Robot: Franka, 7 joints.
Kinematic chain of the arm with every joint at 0, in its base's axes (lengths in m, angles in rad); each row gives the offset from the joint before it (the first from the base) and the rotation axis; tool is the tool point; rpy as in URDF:
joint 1: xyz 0 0 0.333 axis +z
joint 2: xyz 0 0 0 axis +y
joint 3: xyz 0 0 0.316 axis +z
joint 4: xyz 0.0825 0 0 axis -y
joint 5: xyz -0.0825 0 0.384 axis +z
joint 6: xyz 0 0 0 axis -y
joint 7: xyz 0.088 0 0 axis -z
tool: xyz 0 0 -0.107 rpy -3.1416 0 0
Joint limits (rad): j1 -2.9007..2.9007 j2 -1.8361..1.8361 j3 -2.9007..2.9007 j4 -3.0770..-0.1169 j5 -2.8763..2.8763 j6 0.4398..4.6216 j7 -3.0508..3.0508
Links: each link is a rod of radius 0.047 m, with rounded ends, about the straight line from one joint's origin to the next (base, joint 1, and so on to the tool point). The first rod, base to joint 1, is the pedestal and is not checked.
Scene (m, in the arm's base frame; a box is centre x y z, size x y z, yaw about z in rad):
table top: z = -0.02
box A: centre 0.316 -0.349 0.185 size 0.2 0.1 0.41 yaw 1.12
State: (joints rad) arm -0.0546 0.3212 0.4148 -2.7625 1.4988 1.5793 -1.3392
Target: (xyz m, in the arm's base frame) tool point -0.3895 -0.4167 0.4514
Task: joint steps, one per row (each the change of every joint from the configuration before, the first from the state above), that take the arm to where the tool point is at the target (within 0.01 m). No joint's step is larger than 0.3 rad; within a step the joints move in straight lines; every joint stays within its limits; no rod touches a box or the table.
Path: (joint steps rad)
1: -0.2543 -0.0335 -0.1044 -0.0629 -0.0653 0.1319 0.0305
2: -0.2543 -0.0335 -0.1043 -0.0629 -0.0653 0.1319 0.0305
3: -0.2544 -0.0335 -0.1044 -0.0629 -0.0653 0.1319 0.0304
4: -0.2543 -0.0335 -0.1044 -0.0629 -0.0653 0.1319 0.0305
5: -0.2543 -0.0335 -0.1043 -0.0629 -0.0653 0.1319 0.0305
6: -0.0340 -0.0266 -0.2196 0.2451 0.1097 -0.0711 -0.0381
7: -0.0341 -0.0266 -0.2196 0.2451 0.1096 -0.0710 -0.0381
8: -0.0340 -0.0266 -0.2195 0.2451 0.1097 -0.0711 -0.0381
9: -0.0341 -0.0266 -0.2196 0.2451 0.1097 -0.0710 -0.0381

